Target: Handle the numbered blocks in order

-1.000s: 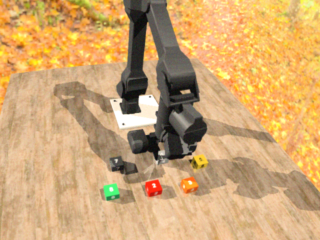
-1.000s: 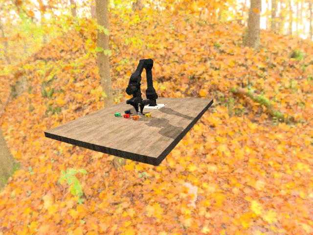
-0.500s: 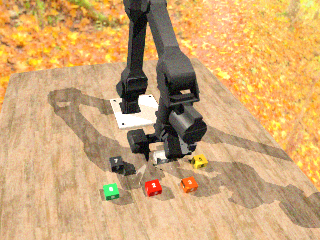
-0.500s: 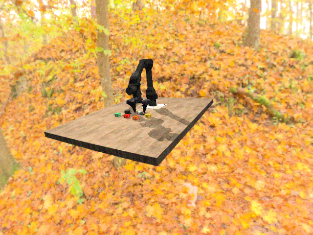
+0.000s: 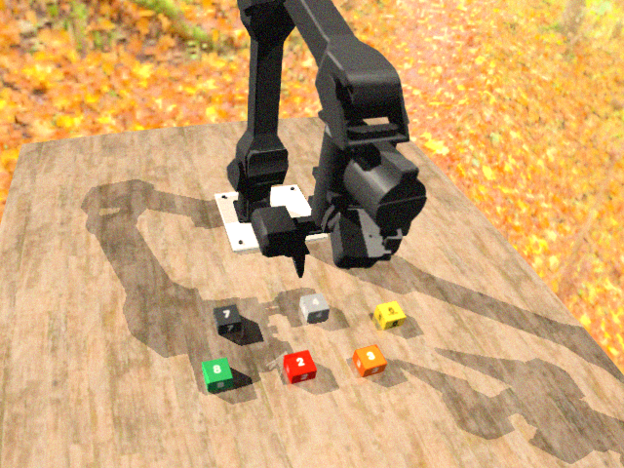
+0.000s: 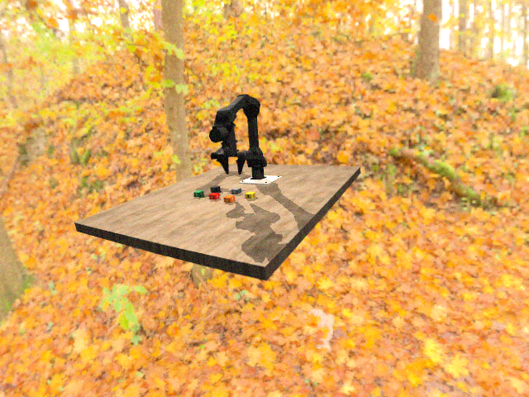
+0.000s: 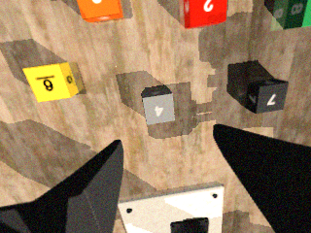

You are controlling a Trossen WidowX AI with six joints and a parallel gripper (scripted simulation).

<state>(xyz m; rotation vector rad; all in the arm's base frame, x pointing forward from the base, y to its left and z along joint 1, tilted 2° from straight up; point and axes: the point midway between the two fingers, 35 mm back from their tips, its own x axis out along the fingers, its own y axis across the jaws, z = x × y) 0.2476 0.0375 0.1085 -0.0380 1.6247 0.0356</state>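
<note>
Now: the yellow block 30 mm ahead of my gripper tip, 100 mm to the left of it and 80 mm below it. The rest, counted from my gripper tip: orange block 100 mm ahead, 40 mm to the left, 80 mm below; then red block 90 mm ahead, 50 mm to the right, 80 mm below; then dark grey block 10 mm behind, 130 mm to the right, 80 mm below.
</note>
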